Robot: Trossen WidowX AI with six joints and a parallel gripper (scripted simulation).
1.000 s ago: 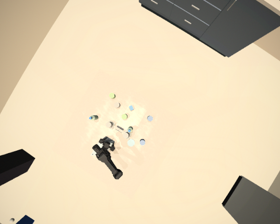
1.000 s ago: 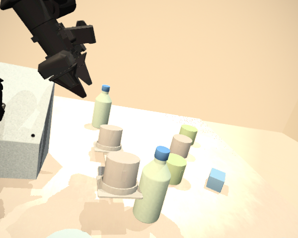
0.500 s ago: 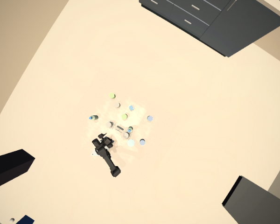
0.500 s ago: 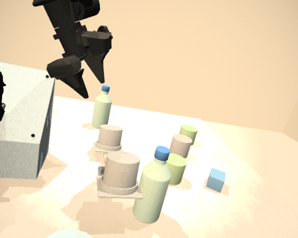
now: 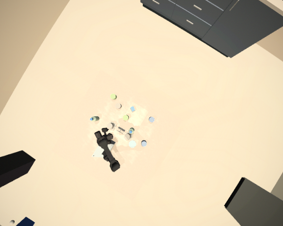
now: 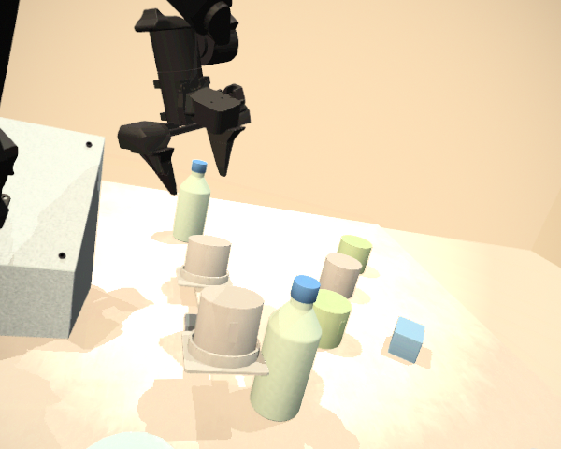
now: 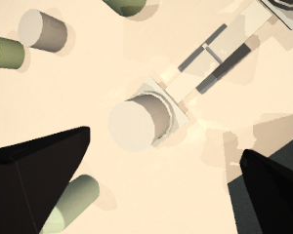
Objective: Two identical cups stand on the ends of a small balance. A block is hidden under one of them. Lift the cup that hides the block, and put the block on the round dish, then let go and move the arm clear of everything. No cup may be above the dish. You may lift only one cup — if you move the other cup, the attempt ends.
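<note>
The pale grey block lies 16 cm below my gripper tip, 6 cm to the left of it and 3 cm ahead of it. Also, from my gripper tip: round dish: 31 cm to the right, 20 cm below, 3 cm behind; then balance beam: 16 cm below, 8 cm to the right, 5 cm ahead; then blue cube: 37 cm ahead, 18 cm below, 5 cm to the right.
</note>
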